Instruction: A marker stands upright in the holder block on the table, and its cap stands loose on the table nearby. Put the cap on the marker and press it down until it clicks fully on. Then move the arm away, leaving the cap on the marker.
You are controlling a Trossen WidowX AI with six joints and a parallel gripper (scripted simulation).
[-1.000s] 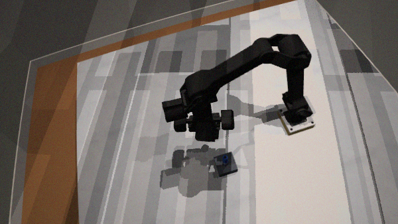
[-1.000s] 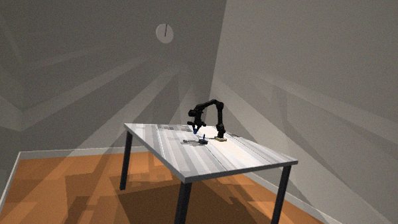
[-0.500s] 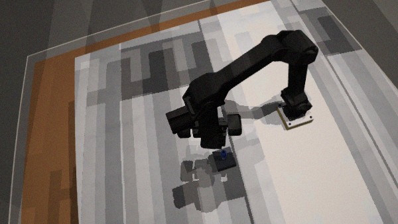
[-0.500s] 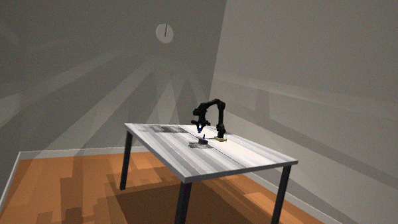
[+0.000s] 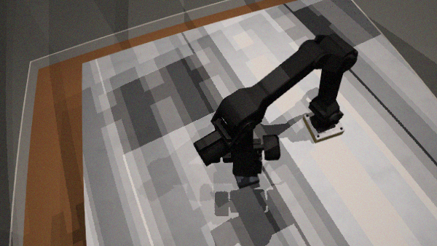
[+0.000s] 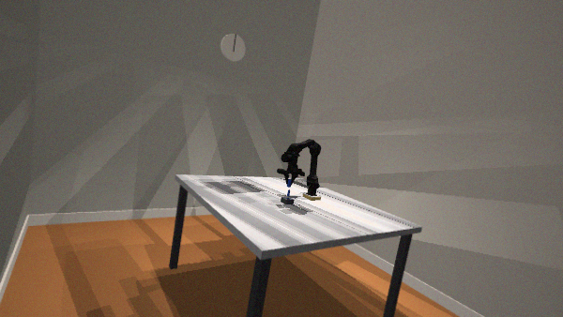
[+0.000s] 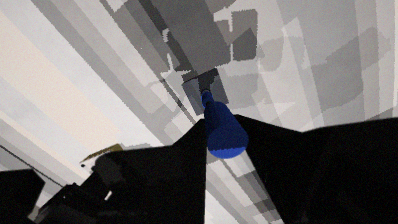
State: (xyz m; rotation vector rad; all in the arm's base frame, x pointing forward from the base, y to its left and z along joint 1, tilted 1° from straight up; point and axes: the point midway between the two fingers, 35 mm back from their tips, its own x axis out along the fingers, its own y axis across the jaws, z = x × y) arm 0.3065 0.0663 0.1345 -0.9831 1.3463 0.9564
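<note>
My gripper tip is now 110 mm above the dark holder block and 10 mm to the right of it. Also, from my gripper tip: blue cap 10 mm above.
</note>
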